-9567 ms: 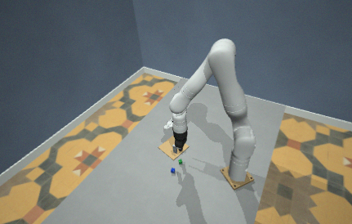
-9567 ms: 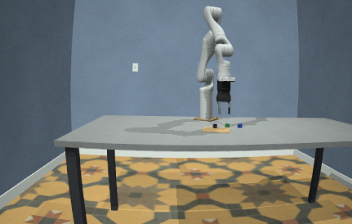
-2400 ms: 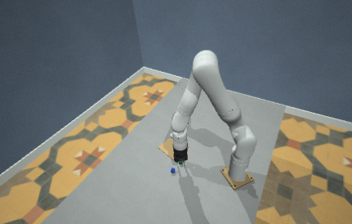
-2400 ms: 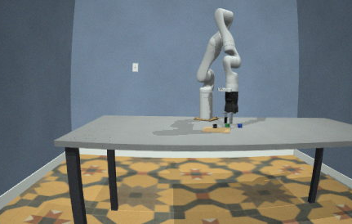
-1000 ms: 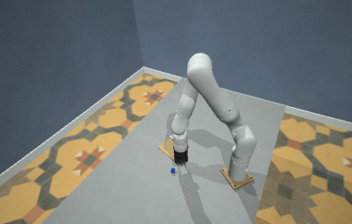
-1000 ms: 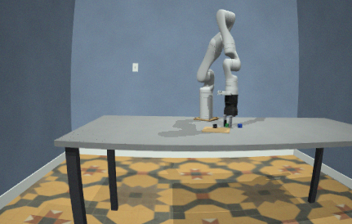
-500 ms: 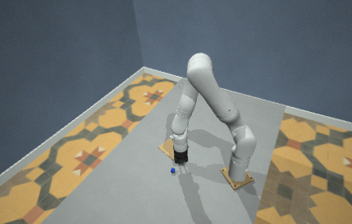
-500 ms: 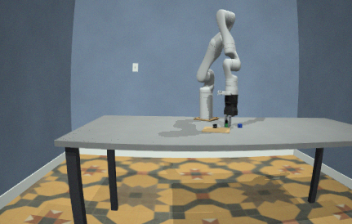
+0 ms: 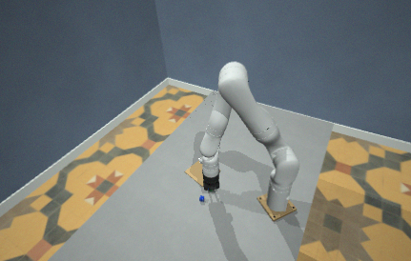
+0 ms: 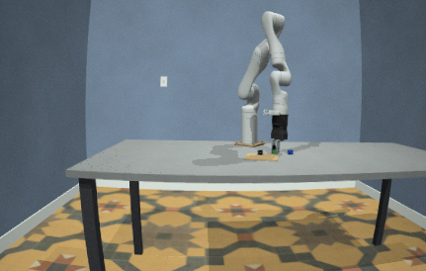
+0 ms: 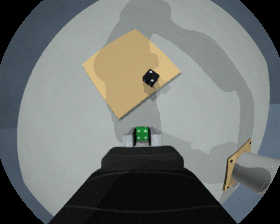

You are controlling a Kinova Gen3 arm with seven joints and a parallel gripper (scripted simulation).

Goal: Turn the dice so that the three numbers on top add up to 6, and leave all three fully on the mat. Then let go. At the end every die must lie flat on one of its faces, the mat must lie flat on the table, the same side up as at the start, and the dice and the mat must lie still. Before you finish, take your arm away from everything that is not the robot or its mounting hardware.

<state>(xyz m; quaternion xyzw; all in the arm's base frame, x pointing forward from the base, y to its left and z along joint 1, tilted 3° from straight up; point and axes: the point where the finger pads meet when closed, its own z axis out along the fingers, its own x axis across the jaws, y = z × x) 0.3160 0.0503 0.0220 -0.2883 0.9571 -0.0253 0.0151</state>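
My hand is 70 mm to the right of the blue die, 20 mm short of it and 10 mm above it. Round my hand: black die 80 mm to the right, 40 mm ahead, 10 mm below; then green die 10 mm below; then tan mat 90 mm to the right, 90 mm ahead, 20 mm below.
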